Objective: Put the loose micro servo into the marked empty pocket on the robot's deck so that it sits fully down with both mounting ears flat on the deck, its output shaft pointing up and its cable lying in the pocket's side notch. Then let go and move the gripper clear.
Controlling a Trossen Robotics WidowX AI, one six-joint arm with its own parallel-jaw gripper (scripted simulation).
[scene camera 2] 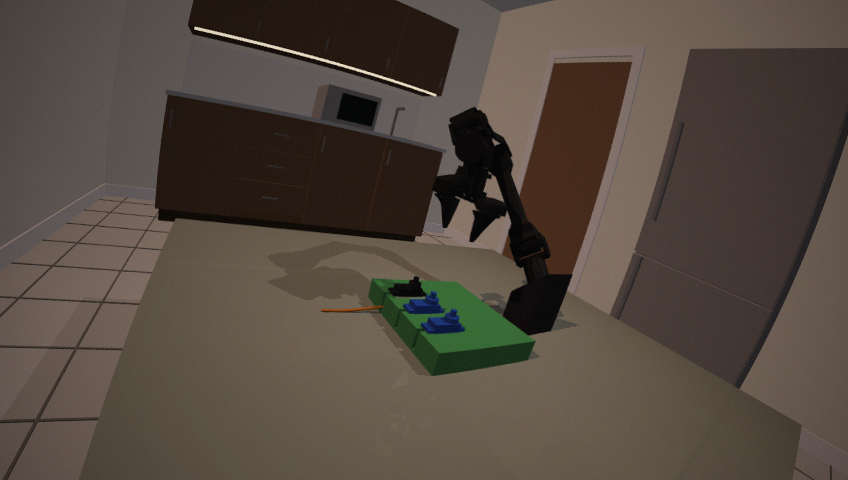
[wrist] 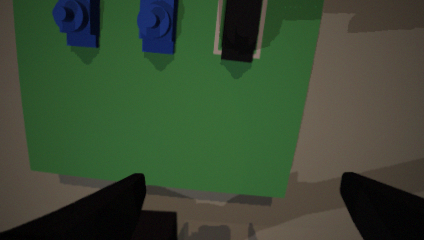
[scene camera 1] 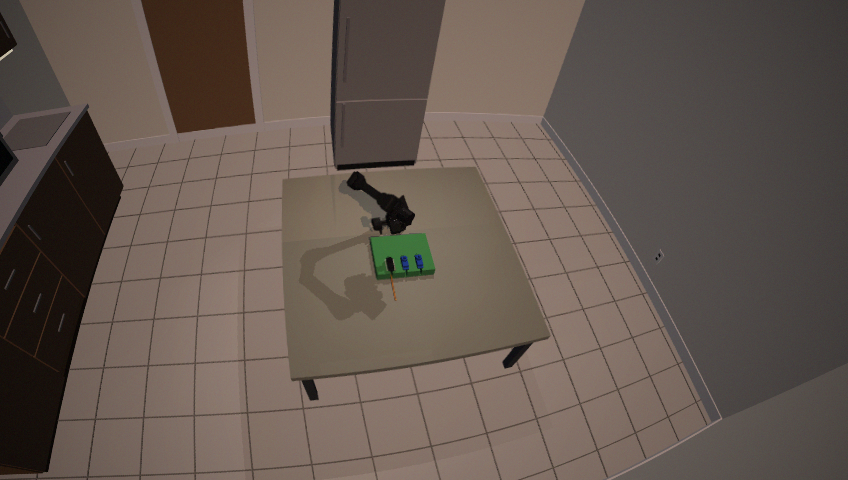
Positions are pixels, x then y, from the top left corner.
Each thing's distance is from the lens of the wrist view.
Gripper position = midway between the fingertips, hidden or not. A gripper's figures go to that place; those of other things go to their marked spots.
my gripper (wrist: 242, 183): 0.11 m
green deck (wrist: 192, 120): 0.25 m
